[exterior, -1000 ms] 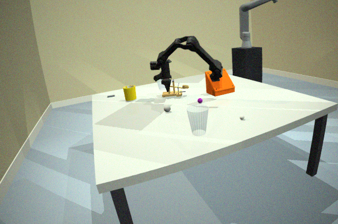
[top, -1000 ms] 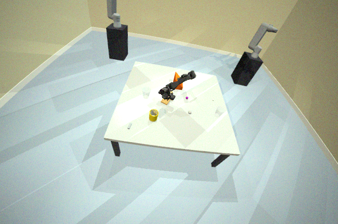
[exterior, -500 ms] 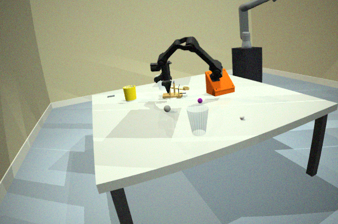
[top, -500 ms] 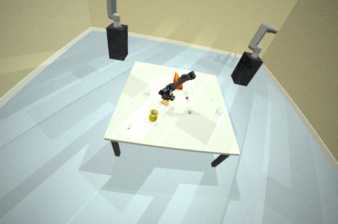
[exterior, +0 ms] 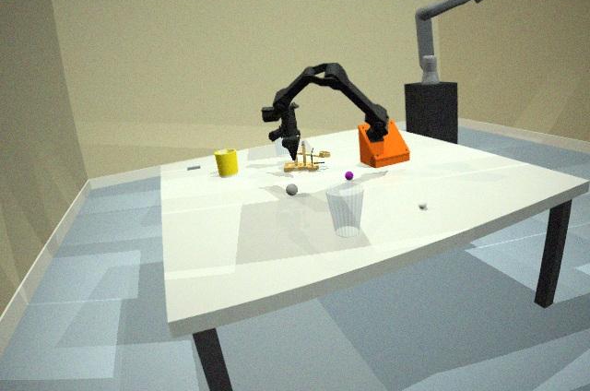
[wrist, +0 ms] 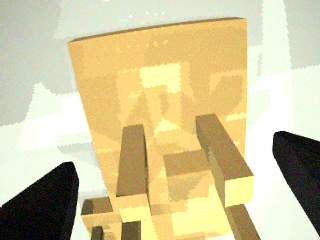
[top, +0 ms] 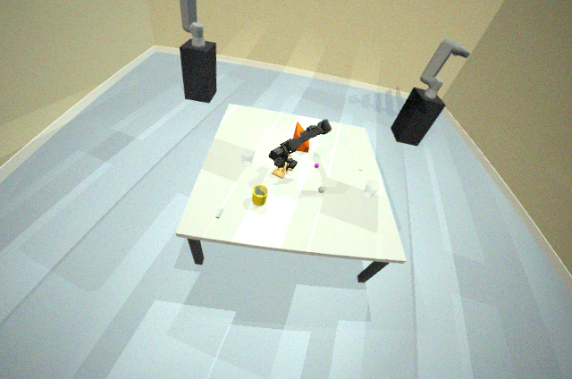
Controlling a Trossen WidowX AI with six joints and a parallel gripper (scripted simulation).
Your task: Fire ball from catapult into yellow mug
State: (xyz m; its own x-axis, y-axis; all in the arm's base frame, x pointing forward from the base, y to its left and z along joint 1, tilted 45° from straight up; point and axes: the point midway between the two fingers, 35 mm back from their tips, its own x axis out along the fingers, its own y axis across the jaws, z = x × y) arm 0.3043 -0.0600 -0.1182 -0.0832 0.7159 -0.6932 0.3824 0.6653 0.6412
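Now: the purple ball 26 cm to the left of my gripper tip, 11 cm behind it and 3 cm below it. Also, from my gripper tip: grey ball: 28 cm to the left, 11 cm ahead, 3 cm below; then wooden catapult: 5 cm behind, 4 cm to the left; then yellow mug: 26 cm ahead, 11 cm to the right, 2 cm below.
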